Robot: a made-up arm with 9 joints. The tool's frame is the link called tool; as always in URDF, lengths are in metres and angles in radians. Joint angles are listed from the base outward.
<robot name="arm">
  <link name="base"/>
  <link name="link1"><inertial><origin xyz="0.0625 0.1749 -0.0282"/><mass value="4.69"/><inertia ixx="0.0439" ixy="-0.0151" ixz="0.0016" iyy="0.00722" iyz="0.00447" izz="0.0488"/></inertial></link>
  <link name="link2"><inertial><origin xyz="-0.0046 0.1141 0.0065"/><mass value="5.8"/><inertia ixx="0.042" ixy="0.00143" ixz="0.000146" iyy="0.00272" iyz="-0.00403" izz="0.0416"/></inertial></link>
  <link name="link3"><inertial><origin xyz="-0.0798 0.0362 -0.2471"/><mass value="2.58"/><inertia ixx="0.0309" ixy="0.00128" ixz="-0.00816" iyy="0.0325" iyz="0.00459" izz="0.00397"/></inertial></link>
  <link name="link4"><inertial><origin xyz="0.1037 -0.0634 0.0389"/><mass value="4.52"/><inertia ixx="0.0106" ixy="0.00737" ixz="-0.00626" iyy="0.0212" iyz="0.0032" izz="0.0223"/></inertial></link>
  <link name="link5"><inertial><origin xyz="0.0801 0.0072 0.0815"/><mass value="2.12"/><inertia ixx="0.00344" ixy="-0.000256" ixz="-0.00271" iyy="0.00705" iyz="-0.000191" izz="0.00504"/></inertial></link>
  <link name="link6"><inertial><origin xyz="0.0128 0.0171 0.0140"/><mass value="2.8"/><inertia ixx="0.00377" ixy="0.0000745" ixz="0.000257" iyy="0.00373" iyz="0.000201" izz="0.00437"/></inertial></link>
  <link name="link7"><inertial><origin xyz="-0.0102 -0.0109 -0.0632"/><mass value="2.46"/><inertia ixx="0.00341" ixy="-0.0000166" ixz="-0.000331" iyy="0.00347" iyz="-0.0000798" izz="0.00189"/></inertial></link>
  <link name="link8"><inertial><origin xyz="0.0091 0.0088 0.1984"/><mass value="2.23"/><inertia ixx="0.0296" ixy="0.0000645" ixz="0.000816" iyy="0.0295" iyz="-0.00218" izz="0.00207"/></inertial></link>
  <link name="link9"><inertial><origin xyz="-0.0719 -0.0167 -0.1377"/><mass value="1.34"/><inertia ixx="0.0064" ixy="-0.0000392" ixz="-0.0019" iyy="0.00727" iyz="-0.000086" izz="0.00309"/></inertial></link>
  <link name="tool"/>
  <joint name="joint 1" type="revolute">
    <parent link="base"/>
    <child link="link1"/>
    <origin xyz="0 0 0.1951" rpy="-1.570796 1.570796 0"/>
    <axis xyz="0 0 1"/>
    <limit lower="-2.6" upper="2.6"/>
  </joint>
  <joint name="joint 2" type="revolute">
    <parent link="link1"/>
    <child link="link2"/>
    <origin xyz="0.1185 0.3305 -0.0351" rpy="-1.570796 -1.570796 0"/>
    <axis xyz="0 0 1"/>
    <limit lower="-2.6" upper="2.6"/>
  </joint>
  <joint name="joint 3" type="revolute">
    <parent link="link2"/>
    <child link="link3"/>
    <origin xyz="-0.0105 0.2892 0.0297" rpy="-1.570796 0 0"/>
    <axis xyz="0 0 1"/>
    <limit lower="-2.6" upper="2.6"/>
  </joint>
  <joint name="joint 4" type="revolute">
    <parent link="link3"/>
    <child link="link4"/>
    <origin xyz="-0.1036 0.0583 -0.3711" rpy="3.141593 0 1.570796"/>
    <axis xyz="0 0 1"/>
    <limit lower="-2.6" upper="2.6"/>
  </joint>
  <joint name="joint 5" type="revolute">
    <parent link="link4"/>
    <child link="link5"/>
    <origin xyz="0.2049 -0.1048 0.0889" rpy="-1.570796 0 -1.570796"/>
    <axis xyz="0 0 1"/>
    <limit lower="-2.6" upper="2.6"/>
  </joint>
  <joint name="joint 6" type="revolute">
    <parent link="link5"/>
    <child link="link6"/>
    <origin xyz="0.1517 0.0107 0.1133" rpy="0 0 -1.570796"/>
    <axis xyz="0 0 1"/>
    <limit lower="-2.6" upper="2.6"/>
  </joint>
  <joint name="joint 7" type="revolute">
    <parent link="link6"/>
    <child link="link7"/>
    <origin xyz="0.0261 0.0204 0.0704" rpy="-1.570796 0 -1.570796"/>
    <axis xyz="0 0 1"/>
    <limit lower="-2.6" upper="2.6"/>
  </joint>
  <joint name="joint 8" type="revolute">
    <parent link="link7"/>
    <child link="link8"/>
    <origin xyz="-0.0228 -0.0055 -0.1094" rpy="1.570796 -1.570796 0"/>
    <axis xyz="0 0 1"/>
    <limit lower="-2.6" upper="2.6"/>
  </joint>
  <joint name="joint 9" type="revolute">
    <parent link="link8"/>
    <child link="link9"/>
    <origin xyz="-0.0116 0.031 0.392" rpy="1.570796 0 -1.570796"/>
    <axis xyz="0 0 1"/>
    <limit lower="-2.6" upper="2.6"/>
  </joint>
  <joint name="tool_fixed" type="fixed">
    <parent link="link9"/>
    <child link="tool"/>
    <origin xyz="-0.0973 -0.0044 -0.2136" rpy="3.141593 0 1.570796"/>
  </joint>
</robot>
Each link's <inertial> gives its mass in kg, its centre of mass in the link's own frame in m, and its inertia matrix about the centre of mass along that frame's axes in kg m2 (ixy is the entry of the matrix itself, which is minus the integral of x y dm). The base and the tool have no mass. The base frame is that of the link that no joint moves.
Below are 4 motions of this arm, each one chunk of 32 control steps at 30 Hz.
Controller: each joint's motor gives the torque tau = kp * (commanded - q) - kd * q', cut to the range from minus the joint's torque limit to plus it. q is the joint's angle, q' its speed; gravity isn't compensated. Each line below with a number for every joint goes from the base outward.
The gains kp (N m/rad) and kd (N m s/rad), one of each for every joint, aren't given. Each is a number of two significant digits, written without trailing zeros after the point. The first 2 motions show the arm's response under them.
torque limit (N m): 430 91 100 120 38 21 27 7.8 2.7
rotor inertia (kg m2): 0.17 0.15 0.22 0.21 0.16 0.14 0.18 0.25 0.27
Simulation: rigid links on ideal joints. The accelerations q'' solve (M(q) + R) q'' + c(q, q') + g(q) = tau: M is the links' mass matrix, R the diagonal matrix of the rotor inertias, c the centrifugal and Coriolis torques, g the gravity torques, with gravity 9.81 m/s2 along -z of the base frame. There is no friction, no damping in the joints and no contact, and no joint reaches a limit. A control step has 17 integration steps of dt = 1/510 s. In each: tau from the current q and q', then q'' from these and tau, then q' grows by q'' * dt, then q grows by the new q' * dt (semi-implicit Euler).
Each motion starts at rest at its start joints. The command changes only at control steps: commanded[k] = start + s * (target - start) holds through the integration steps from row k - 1 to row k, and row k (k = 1, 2, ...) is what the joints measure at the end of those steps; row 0 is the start. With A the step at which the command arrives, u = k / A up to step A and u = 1 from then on. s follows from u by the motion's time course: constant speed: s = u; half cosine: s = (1 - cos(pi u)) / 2; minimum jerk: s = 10 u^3 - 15 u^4 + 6 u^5; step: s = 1 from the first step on.
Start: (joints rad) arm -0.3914 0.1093 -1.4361 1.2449 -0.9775 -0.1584 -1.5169 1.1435 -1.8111
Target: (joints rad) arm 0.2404 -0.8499 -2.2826 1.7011 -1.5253 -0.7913 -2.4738 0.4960 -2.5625
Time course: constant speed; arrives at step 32
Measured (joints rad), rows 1 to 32:
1: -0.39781 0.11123 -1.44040 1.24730 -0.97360 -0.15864 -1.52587 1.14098 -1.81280
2: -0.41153 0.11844 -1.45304 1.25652 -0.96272 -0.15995 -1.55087 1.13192 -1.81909
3: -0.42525 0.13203 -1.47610 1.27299 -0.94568 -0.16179 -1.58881 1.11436 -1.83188
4: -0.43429 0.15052 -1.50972 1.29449 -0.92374 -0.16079 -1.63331 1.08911 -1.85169
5: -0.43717 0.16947 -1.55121 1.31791 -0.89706 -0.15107 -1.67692 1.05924 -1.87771
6: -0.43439 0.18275 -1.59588 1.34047 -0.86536 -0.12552 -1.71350 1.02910 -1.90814
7: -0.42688 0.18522 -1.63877 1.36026 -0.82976 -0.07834 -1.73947 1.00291 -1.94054
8: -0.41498 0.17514 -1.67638 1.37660 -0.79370 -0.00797 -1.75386 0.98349 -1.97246
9: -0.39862 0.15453 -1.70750 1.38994 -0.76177 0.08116 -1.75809 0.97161 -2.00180
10: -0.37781 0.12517 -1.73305 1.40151 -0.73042 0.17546 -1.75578 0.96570 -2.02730
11: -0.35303 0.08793 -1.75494 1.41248 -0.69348 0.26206 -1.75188 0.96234 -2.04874
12: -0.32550 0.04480 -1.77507 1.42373 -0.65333 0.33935 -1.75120 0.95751 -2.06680
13: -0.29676 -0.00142 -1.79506 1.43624 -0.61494 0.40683 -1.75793 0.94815 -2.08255
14: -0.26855 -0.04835 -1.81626 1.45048 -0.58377 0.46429 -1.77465 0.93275 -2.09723
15: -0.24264 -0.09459 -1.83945 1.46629 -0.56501 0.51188 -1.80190 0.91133 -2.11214
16: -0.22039 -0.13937 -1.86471 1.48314 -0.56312 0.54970 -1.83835 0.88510 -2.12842
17: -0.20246 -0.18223 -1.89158 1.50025 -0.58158 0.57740 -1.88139 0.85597 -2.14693
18: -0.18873 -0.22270 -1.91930 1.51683 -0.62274 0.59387 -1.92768 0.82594 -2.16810
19: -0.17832 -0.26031 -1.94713 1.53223 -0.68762 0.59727 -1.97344 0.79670 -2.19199
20: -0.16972 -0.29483 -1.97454 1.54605 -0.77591 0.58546 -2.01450 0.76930 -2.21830
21: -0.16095 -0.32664 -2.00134 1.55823 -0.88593 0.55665 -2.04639 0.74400 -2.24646
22: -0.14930 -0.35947 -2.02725 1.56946 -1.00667 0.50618 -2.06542 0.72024 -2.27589
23: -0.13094 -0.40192 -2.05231 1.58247 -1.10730 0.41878 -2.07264 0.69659 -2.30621
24: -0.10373 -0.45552 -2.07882 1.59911 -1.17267 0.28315 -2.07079 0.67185 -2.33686
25: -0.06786 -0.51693 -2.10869 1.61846 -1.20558 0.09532 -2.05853 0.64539 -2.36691
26: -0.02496 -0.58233 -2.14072 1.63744 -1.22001 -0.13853 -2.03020 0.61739 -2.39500
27: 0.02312 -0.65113 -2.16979 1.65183 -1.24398 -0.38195 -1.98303 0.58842 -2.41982
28: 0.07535 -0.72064 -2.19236 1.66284 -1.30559 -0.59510 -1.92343 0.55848 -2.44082
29: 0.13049 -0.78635 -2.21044 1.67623 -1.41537 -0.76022 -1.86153 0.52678 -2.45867
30: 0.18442 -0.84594 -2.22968 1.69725 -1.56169 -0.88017 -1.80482 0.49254 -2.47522
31: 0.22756 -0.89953 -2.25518 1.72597 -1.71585 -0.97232 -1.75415 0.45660 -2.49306
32: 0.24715 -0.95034 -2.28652 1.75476 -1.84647 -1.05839 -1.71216 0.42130 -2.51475
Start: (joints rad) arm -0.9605 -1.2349 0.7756 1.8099 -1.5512 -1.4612 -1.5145 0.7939 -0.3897
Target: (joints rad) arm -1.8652 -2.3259 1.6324 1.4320 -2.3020 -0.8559 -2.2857 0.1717 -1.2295
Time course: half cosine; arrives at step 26
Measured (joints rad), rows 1 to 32:
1: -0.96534 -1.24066 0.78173 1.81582 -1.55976 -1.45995 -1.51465 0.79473 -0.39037
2: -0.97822 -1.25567 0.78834 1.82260 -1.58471 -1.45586 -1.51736 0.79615 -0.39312
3: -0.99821 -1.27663 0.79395 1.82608 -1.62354 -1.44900 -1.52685 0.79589 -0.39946
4: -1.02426 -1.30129 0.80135 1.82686 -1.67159 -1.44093 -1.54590 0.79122 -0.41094
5: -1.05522 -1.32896 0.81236 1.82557 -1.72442 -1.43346 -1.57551 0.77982 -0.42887
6: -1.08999 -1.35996 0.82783 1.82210 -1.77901 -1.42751 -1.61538 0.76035 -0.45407
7: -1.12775 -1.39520 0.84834 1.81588 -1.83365 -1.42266 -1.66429 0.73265 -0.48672
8: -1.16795 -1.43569 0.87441 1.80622 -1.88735 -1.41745 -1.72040 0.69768 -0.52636
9: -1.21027 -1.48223 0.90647 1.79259 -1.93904 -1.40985 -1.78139 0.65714 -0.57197
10: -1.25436 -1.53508 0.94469 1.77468 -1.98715 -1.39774 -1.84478 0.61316 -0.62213
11: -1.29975 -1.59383 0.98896 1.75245 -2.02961 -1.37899 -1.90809 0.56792 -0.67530
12: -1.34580 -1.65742 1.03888 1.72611 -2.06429 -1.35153 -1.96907 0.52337 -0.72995
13: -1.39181 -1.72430 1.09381 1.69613 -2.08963 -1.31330 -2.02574 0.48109 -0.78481
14: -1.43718 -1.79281 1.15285 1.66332 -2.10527 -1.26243 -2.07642 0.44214 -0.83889
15: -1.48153 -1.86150 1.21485 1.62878 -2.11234 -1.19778 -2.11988 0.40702 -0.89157
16: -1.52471 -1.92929 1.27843 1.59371 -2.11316 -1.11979 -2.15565 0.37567 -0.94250
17: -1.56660 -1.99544 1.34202 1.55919 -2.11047 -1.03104 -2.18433 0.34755 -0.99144
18: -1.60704 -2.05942 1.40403 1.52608 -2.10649 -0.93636 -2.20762 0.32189 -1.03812
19: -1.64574 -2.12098 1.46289 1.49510 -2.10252 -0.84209 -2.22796 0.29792 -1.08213
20: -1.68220 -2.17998 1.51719 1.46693 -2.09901 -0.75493 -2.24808 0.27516 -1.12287
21: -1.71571 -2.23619 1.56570 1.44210 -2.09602 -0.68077 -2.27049 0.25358 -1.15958
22: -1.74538 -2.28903 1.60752 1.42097 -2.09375 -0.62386 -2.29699 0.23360 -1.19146
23: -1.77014 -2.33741 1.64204 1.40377 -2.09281 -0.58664 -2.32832 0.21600 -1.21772
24: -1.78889 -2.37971 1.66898 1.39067 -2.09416 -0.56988 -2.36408 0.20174 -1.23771
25: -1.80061 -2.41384 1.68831 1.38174 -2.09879 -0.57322 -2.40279 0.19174 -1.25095
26: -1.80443 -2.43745 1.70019 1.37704 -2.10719 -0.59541 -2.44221 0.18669 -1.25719
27: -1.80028 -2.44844 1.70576 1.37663 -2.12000 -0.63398 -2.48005 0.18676 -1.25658
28: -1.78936 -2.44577 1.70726 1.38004 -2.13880 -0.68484 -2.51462 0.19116 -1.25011
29: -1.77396 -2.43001 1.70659 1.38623 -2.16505 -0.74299 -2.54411 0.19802 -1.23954
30: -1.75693 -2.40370 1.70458 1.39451 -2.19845 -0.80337 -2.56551 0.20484 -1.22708
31: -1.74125 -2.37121 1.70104 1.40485 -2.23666 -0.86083 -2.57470 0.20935 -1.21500
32: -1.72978 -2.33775 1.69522 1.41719 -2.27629 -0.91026 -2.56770 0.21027 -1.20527
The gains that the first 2 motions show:
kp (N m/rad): 770 270 340 530 100 37 44 60 38
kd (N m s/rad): 13 9.8 19 13 2.5 0.72 1.4 1.4 1.6
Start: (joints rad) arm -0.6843 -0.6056 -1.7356 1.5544 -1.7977 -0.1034 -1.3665 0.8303 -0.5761
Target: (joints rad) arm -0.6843 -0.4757 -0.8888 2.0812 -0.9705 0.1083 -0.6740 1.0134 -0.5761
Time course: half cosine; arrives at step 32
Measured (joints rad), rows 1 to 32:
1: -0.69121 -0.60263 -1.73941 1.55629 -1.79615 -0.10595 -1.36608 0.82924 -0.57617
2: -0.71021 -0.59709 -1.74438 1.56292 -1.79225 -0.11082 -1.36335 0.82714 -0.57605
3: -0.73839 -0.59199 -1.74715 1.57386 -1.78745 -0.11495 -1.35500 0.82524 -0.57531
4: -0.77156 -0.58900 -1.74713 1.58841 -1.78301 -0.11650 -1.33704 0.82449 -0.57373
5: -0.80510 -0.58926 -1.74407 1.60625 -1.77924 -0.11510 -1.30584 0.82556 -0.57138
6: -0.83468 -0.59376 -1.73763 1.62704 -1.77551 -0.11173 -1.25903 0.82879 -0.56865
7: -0.85685 -0.60305 -1.72739 1.65025 -1.77082 -0.10862 -1.19601 0.83415 -0.56623
8: -0.86943 -0.61687 -1.71312 1.67527 -1.76428 -0.10901 -1.11811 0.84121 -0.56506
9: -0.87178 -0.63401 -1.69473 1.70150 -1.75531 -0.11665 -1.02879 0.84915 -0.56610
10: -0.86498 -0.65248 -1.67226 1.72837 -1.74374 -0.13492 -0.93382 0.85686 -0.57014
11: -0.85158 -0.66988 -1.64574 1.75534 -1.72959 -0.16566 -0.84098 0.86309 -0.57751
12: -0.83510 -0.68381 -1.61520 1.78199 -1.71274 -0.20794 -0.75913 0.86671 -0.58792
13: -0.81929 -0.69228 -1.58074 1.80809 -1.69259 -0.25746 -0.69642 0.86712 -0.60038
14: -0.80717 -0.69419 -1.54278 1.83367 -1.66807 -0.30706 -0.65823 0.86459 -0.61340
15: -0.80041 -0.68949 -1.50214 1.85903 -1.63812 -0.34863 -0.64582 0.86046 -0.62524
16: -0.79910 -0.67918 -1.46001 1.88465 -1.60235 -0.37546 -0.65610 0.85681 -0.63432
17: -0.80194 -0.66506 -1.41758 1.91093 -1.56126 -0.38369 -0.68283 0.85606 -0.63947
18: -0.80684 -0.64924 -1.37581 1.93791 -1.51595 -0.37245 -0.71805 0.86025 -0.64009
19: -0.81151 -0.63354 -1.33516 1.96519 -1.46752 -0.34312 -0.75344 0.87052 -0.63624
20: -0.81400 -0.61905 -1.29574 1.99201 -1.41661 -0.29841 -0.78132 0.88680 -0.62861
21: -0.81304 -0.60580 -1.25745 2.01746 -1.36343 -0.24165 -0.79546 0.90784 -0.61845
22: -0.80818 -0.59293 -1.22015 2.04065 -1.30789 -0.17637 -0.79190 0.93154 -0.60733
23: -0.79976 -0.57899 -1.18371 2.06079 -1.24993 -0.10598 -0.76948 0.95554 -0.59693
24: -0.78881 -0.56244 -1.14805 2.07724 -1.18961 -0.03352 -0.73017 0.97782 -0.58873
25: -0.77684 -0.54204 -1.11313 2.08960 -1.12722 0.03868 -0.67877 0.99710 -0.58373
26: -0.76562 -0.51724 -1.07900 2.09774 -1.06335 0.10896 -0.62209 1.01298 -0.58228
27: -0.75691 -0.48825 -1.04590 2.10193 -0.99909 0.17620 -0.56779 1.02588 -0.58401
28: -0.75224 -0.45605 -1.01443 2.10288 -0.93601 0.23943 -0.52295 1.03667 -0.58796
29: -0.75262 -0.42224 -0.98558 2.10169 -0.87607 0.29760 -0.49288 1.04628 -0.59278
30: -0.75838 -0.38873 -0.96071 2.09965 -0.82128 0.34971 -0.48034 1.05538 -0.59708
31: -0.76904 -0.35748 -0.94131 2.09797 -0.77329 0.39526 -0.48531 1.06415 -0.59968
32: -0.78337 -0.33022 -0.92870 2.09739 -0.73316 0.43472 -0.50522 1.07234 -0.59980

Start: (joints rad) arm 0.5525 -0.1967 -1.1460 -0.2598 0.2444 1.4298 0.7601 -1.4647 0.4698
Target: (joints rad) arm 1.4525 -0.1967 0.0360 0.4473 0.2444 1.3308 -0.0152 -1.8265 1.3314
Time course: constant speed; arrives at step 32
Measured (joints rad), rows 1 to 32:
1: 0.54833 -0.18612 -1.13002 -0.24819 0.25582 1.42951 0.75520 -1.46543 0.47178
2: 0.54601 -0.16772 -1.09955 -0.22852 0.28109 1.42481 0.73761 -1.46859 0.47904
3: 0.55841 -0.15400 -1.06431 -0.20668 0.30675 1.41505 0.70532 -1.47542 0.49344
4: 0.58973 -0.14905 -1.02803 -0.18510 0.32321 1.40404 0.65933 -1.48560 0.51517
5: 0.63555 -0.15050 -0.99091 -0.16460 0.32806 1.39678 0.60204 -1.49764 0.54307
6: 0.68672 -0.15387 -0.95215 -0.14571 0.32529 1.39631 0.53589 -1.50954 0.57519
7: 0.73421 -0.15630 -0.91116 -0.12852 0.32136 1.40243 0.46331 -1.51938 0.60929
8: 0.77270 -0.15778 -0.86796 -0.11245 0.32096 1.41218 0.38745 -1.52590 0.64325
9: 0.80155 -0.16029 -0.82331 -0.09644 0.32447 1.42123 0.31320 -1.52883 0.67543
10: 0.82367 -0.16572 -0.77835 -0.07946 0.32836 1.42542 0.24715 -1.52909 0.70486
11: 0.84328 -0.17445 -0.73431 -0.06090 0.32809 1.42191 0.19615 -1.52879 0.73137
12: 0.86395 -0.18516 -0.69212 -0.04077 0.32121 1.41006 0.16512 -1.53071 0.75549
13: 0.88754 -0.19578 -0.65221 -0.01952 0.30879 1.39170 0.15532 -1.53746 0.77821
14: 0.91413 -0.20473 -0.61443 0.00236 0.29432 1.37055 0.16401 -1.55056 0.80064
15: 0.94258 -0.21158 -0.57835 0.02471 0.28157 1.35105 0.18535 -1.56999 0.82384
16: 0.97134 -0.21671 -0.54363 0.04769 0.27290 1.33713 0.21201 -1.59430 0.84863
17: 0.99921 -0.22072 -0.51013 0.07146 0.26874 1.33125 0.23699 -1.62093 0.87548
18: 1.02573 -0.22389 -0.47787 0.09599 0.26803 1.33401 0.25489 -1.64693 0.90438
19: 1.05121 -0.22617 -0.44682 0.12108 0.26903 1.34422 0.26245 -1.66960 0.93489
20: 1.07644 -0.22738 -0.41679 0.14643 0.27010 1.35927 0.25840 -1.68710 0.96623
21: 1.10232 -0.22736 -0.38747 0.17178 0.27017 1.37561 0.24305 -1.69879 0.99750
22: 1.12947 -0.22615 -0.35845 0.19697 0.26895 1.38930 0.21777 -1.70535 1.02789
23: 1.15808 -0.22397 -0.32939 0.22193 0.26671 1.39678 0.18460 -1.70848 1.05687
24: 1.18788 -0.22118 -0.30001 0.24668 0.26398 1.39549 0.14586 -1.71045 1.08426
25: 1.21833 -0.21816 -0.27018 0.27127 0.26120 1.38444 0.10400 -1.71355 1.11023
26: 1.24880 -0.21526 -0.23986 0.29576 0.25856 1.36445 0.06135 -1.71965 1.13527
27: 1.27878 -0.21267 -0.20905 0.32014 0.25597 1.33807 0.02004 -1.72978 1.16001
28: 1.30801 -0.21050 -0.17776 0.34434 0.25315 1.30902 -0.01813 -1.74405 1.18511
29: 1.33648 -0.20876 -0.14596 0.36827 0.24979 1.28150 -0.05170 -1.76165 1.21110
30: 1.36438 -0.20741 -0.11356 0.39184 0.24573 1.25923 -0.07967 -1.78113 1.23829
31: 1.39196 -0.20641 -0.08049 0.41500 0.24102 1.24479 -0.10154 -1.80074 1.26671
32: 1.41946 -0.20573 -0.04669 0.43779 0.23594 1.23920 -0.11731 -1.81885 1.29613

